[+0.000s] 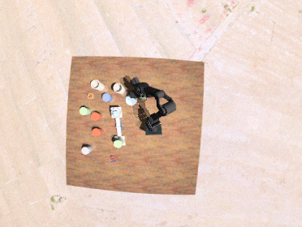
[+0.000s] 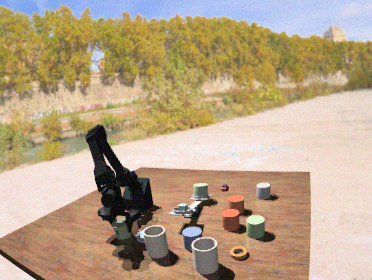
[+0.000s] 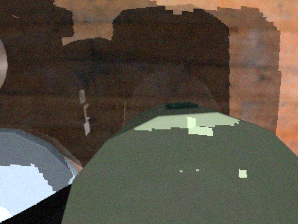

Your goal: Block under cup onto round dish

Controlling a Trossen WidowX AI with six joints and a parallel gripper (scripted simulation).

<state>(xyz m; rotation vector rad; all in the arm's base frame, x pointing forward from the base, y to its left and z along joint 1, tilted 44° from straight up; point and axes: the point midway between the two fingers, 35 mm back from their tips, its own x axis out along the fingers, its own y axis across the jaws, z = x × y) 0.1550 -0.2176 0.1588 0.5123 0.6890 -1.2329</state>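
The grey-green block lies 19 cm to the left of my gripper tip, 19 cm ahead of it and 6 cm above it. The rest, counted from my gripper tip: round white dish (10 cm ahead, 5 cm to the left, 2 cm below); blue cylinder (29 cm ahead, 7 cm to the left, 1 cm above); balance (31 cm to the left, 17 cm ahead, 1 cm above).
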